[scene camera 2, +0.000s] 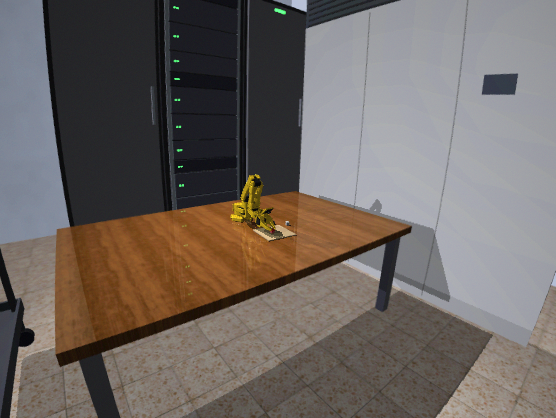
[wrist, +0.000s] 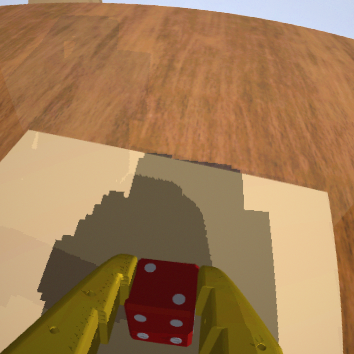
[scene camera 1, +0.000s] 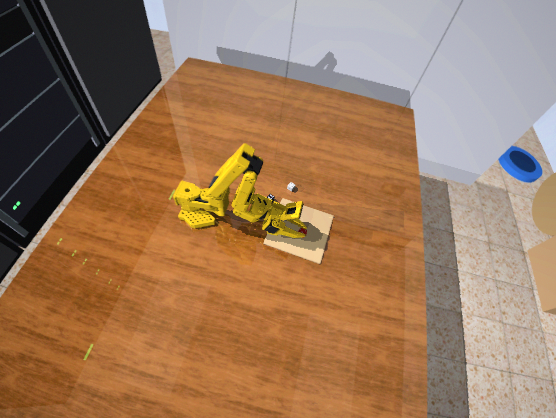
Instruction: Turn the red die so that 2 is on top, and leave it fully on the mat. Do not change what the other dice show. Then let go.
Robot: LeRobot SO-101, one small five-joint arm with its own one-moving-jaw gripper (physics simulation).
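Frame: origin at the arm's base, x left, y back, z up, level; centimetres.
Seen in the pictures: end effector, tool point: [scene camera 2: 274, 228] [wrist: 133, 274] [scene camera 1: 304, 228]; arm's base, origin of the base link: [scene camera 2: 244, 219] [scene camera 1: 209, 211].
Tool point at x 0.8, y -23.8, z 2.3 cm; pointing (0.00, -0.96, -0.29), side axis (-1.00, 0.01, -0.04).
Note:
Pixels of each thing's top centre, then the offset from my tool point to it. Level surfaces: height alone.
- red die, middle of its top: [wrist: 164, 288] [scene camera 1: 303, 230] [scene camera 2: 272, 228] dx -0.8, dy +0.3, dz +0.1 cm
- beige mat, middle of its top: [wrist: 105, 325] [scene camera 1: 300, 228] [scene camera 2: 274, 231] dx +0.7, dy +0.9, dz -1.9 cm
- white die, middle of its top: [scene camera 1: 291, 184] [scene camera 2: 287, 221] dx +12.4, dy +5.7, dz -0.7 cm
- wooden table, its level: dz -2.3 cm
The red die [wrist: 162, 287] [scene camera 1: 303, 231] [scene camera 2: 273, 231] is between the two jaws in the wrist view, which press on its left and right sides. Its upper face shows two pips, and the face toward the wrist camera shows four. My gripper [wrist: 166, 272] is shut on the red die, over the beige mat [scene camera 1: 310, 254] [scene camera 2: 288, 233] [wrist: 75, 175]. The die looks roughly level; whether its underside touches the mat is hard to tell. A white die [scene camera 1: 291, 186] [scene camera 2: 287, 223] lies on the table beyond the mat. Its pips are too small to read.
A small black thing with white spots, perhaps a die [scene camera 1: 270, 197], shows beside the arm near the mat's corner. The wooden table [scene camera 1: 350, 150] [scene camera 2: 150, 260] carries the arm and mat. The arm's shadow falls across the mat. A pale cabinet wall stands past the table edge.

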